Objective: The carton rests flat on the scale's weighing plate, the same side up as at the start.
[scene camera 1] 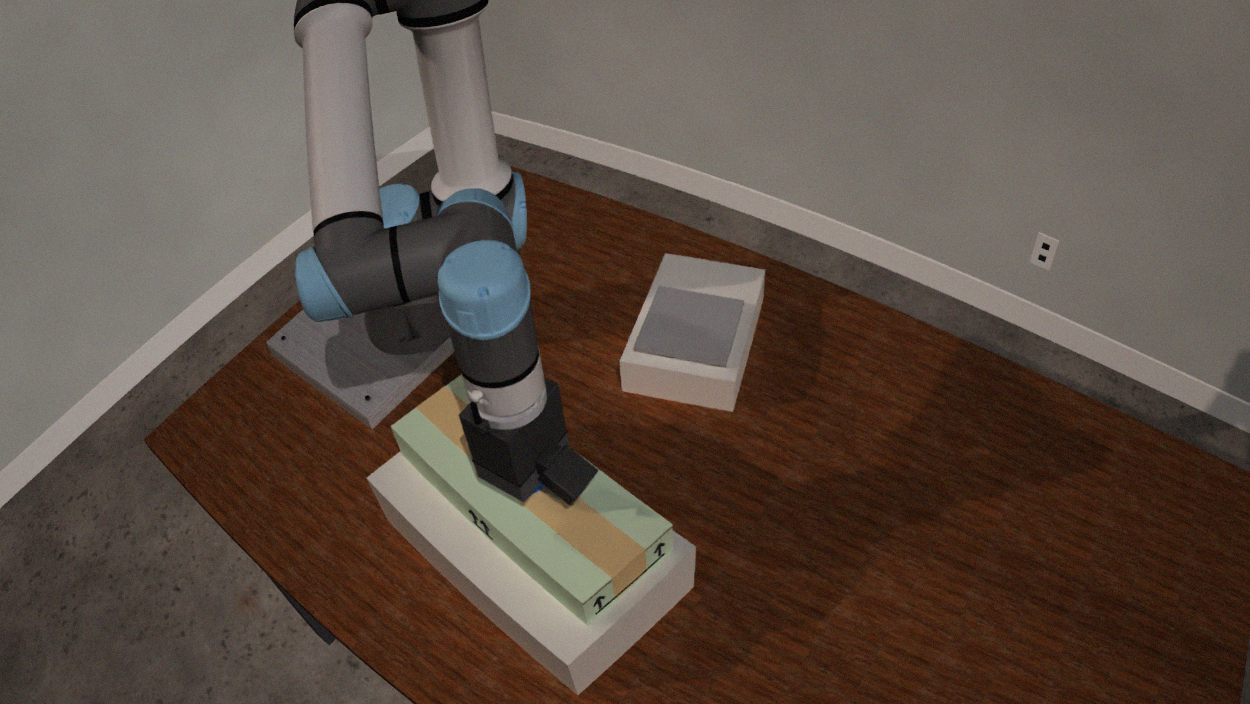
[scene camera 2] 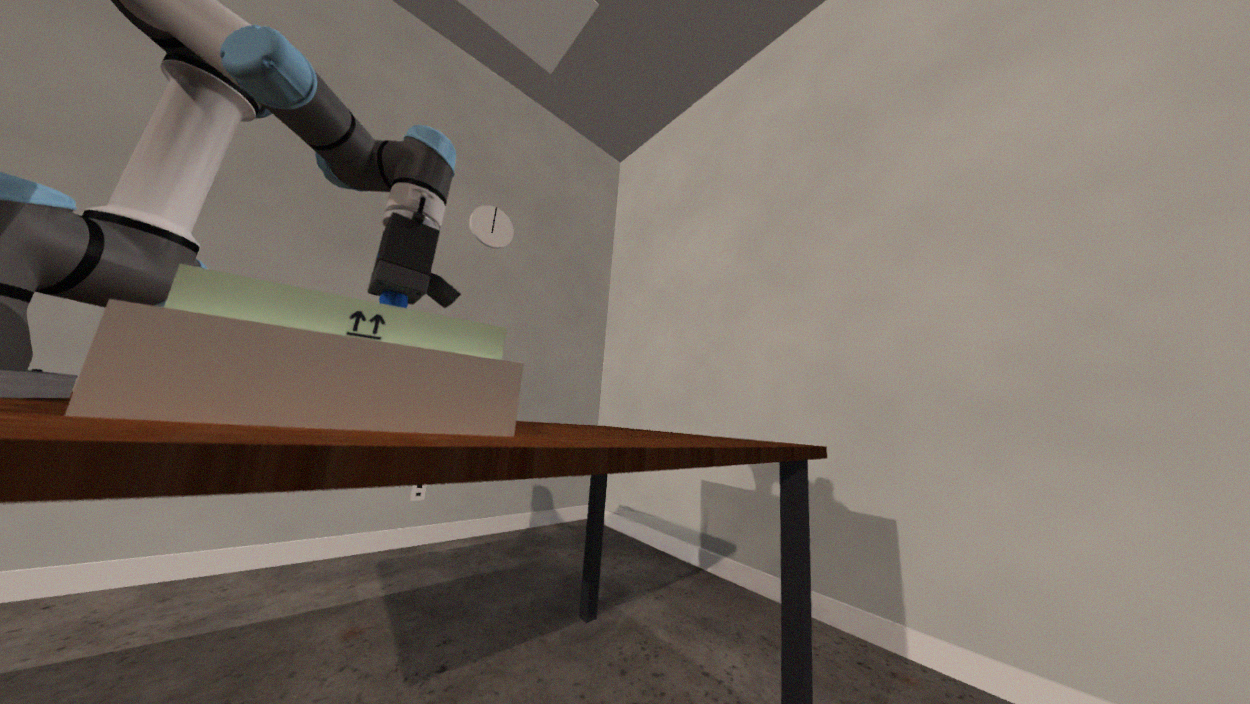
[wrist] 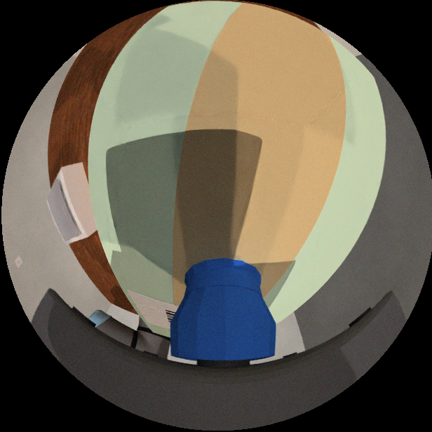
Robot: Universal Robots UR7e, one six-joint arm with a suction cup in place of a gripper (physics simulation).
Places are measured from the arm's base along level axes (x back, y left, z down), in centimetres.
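Pixels of known places: arm's base, origin of its link: [scene camera 1: 411,320].
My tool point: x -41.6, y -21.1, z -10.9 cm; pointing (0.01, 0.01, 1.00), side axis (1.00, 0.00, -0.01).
Observation:
Ahead of a thing's pixels: the offset from my tool point to its top centre. Level surfaces: height alone.
A long pale green carton [scene camera 1: 642,515] [scene camera 2: 262,299] [wrist: 270,100] with an orange tape band lies flat on a white block @[dz +4.4, dx +1.5, dy -1.6 cm] [scene camera 1: 472,550] [scene camera 2: 306,376], its arrows pointing up. Its label [wrist: 150,304] shows partly in the wrist view, beside the cup. My gripper's blue suction cup [scene camera 1: 537,487] [scene camera 2: 393,299] [wrist: 223,267] is pressed on the carton's top, on the tape, and is shut on the carton. The cup's contact edge is hidden in scene camera 1. The scale @[dz +6.4, dx +1.9, dy +41.3 cm] [scene camera 1: 710,271] [wrist: 82,197] stands apart from the block, and its grey weighing plate @[dz +6.4, dx +0.9, dy +37.4 cm] [scene camera 1: 691,325] [wrist: 65,210] is bare.
The block stands near the edge of the brown wooden table @[dz +14.2 cm] [scene camera 1: 874,524] [scene camera 2: 656,444]. The arm's grey base plate [scene camera 1: 371,397] lies close behind the carton's far end. Walls stand behind the table.

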